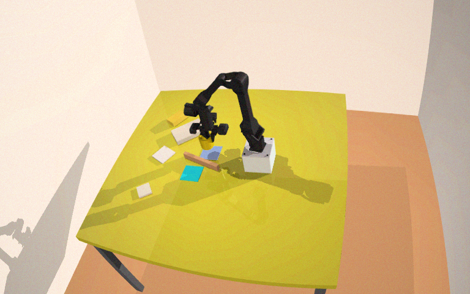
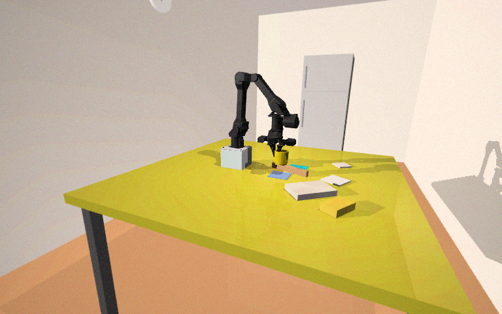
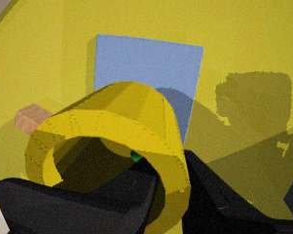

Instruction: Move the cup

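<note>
Right now the cyan pad is 160 mm to the left of my gripper tip, 100 mm below it and 60 mm ahead of it. The rest, counted from my gripper tip: yellow cup: 20 mm ahead; green marble: 20 mm to the left, 20 mm below, 20 mm ahead; blue pad: 100 mm below, 30 mm ahead, 10 mm to the right.
</note>
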